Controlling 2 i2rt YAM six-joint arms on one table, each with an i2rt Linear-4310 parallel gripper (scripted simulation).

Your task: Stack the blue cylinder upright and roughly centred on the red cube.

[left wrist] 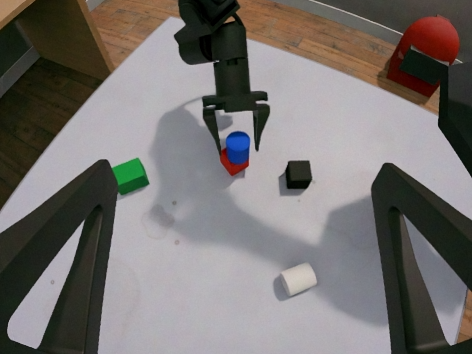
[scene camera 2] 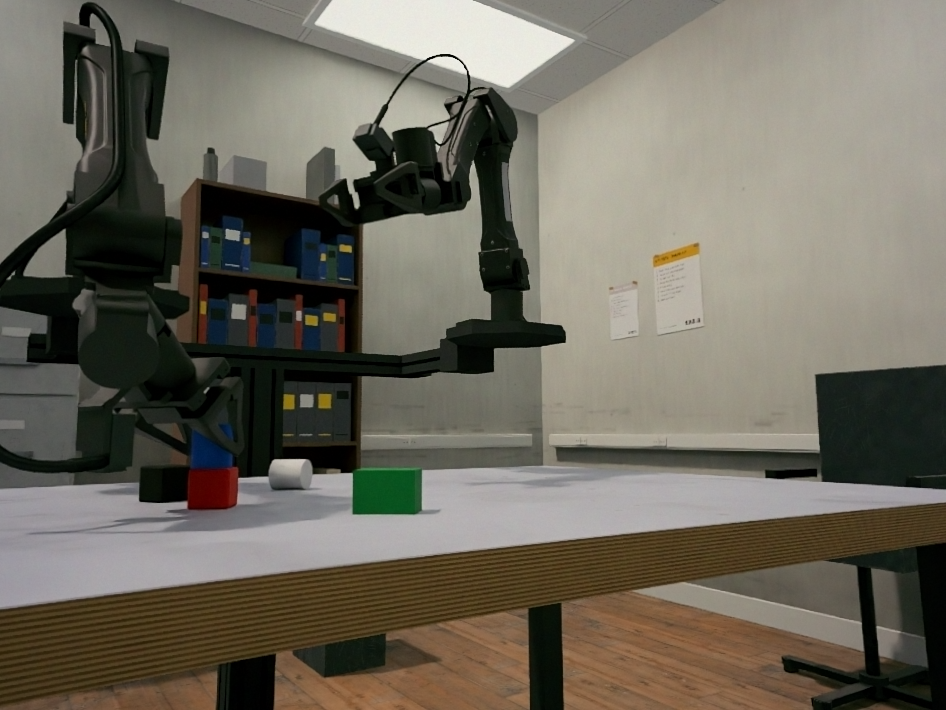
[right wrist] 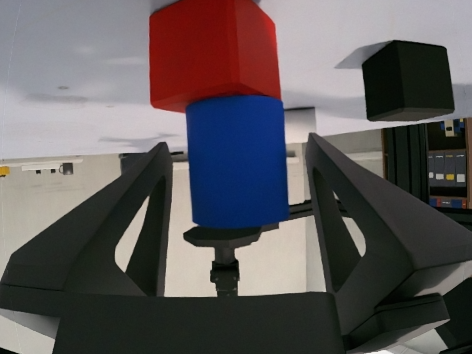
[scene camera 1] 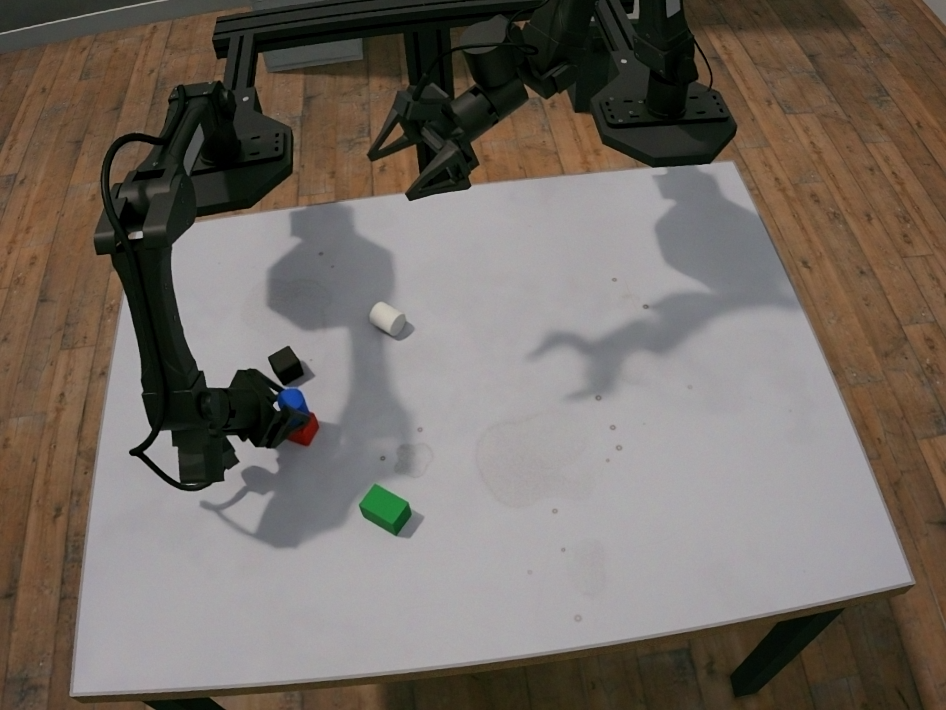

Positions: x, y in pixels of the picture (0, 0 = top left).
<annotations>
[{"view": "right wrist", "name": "my right gripper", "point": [237, 147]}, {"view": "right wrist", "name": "red cube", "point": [191, 57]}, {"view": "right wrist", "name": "blue cylinder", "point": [236, 155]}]
</annotations>
